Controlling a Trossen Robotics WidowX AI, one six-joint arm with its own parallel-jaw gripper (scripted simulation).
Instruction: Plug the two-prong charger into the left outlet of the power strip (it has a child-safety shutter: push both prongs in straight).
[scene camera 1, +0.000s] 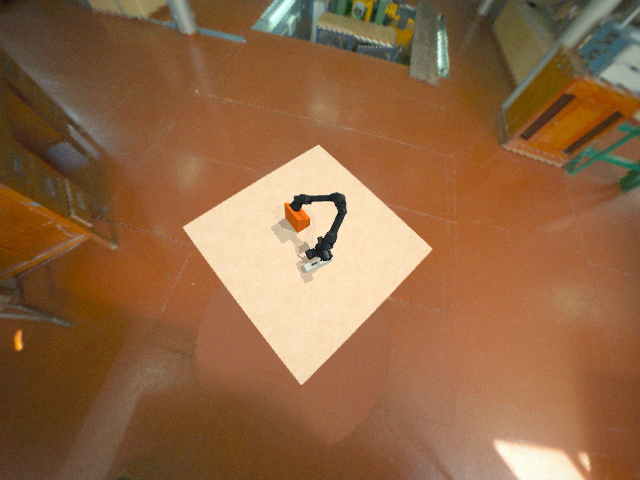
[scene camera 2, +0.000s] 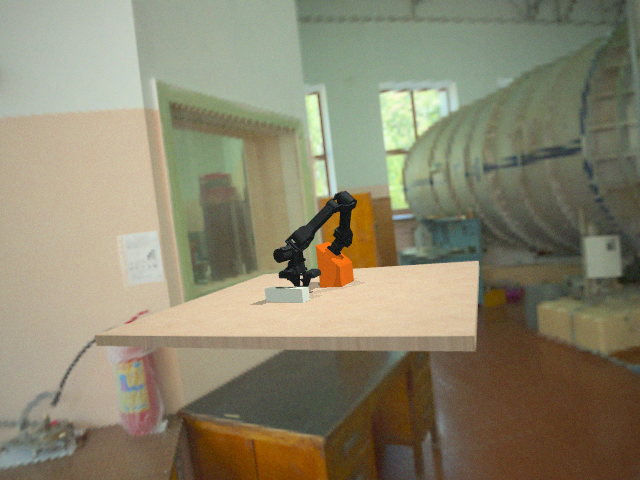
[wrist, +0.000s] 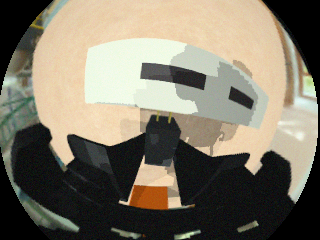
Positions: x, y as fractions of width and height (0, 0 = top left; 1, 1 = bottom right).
Observation:
The gripper (wrist: 0.50, 0.57) carries a two-prong charger (wrist: 0.51, 0.56).

